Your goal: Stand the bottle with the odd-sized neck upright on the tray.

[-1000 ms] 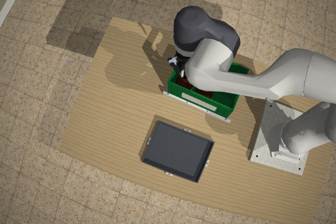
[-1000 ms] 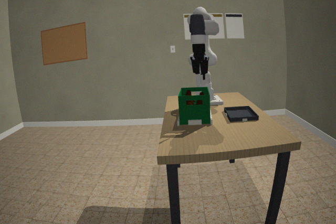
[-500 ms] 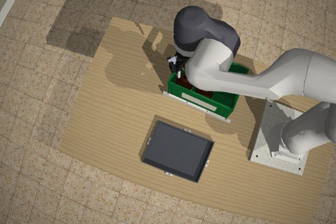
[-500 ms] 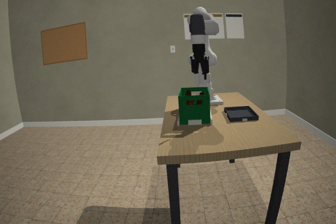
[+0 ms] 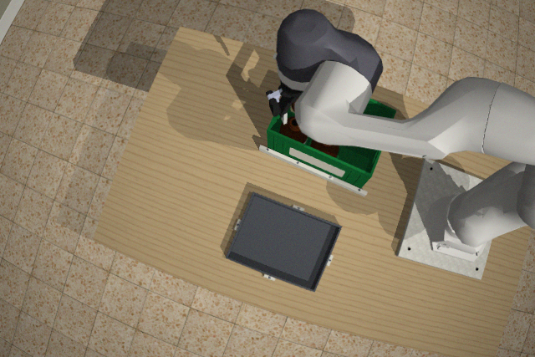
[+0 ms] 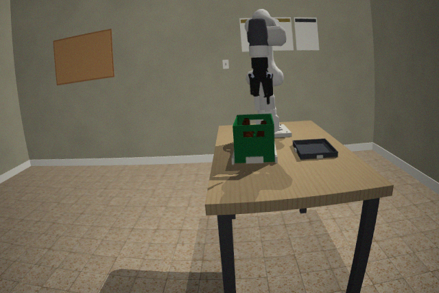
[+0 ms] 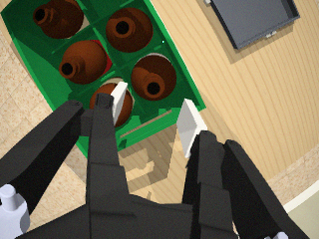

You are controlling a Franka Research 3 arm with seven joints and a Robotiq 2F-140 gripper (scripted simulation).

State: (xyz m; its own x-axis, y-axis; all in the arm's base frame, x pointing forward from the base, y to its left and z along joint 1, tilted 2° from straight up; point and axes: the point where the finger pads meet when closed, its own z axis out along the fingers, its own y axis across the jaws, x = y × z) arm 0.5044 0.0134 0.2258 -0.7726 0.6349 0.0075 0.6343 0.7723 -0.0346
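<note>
Now: the glass bottle 90 mm behind my hand and 170 mm below it. Round my hand: green crate: 80 mm behind, 50 mm to the right, 170 mm below; dark grey tray: 110 mm behind, 250 mm to the left, 250 mm below.
</note>
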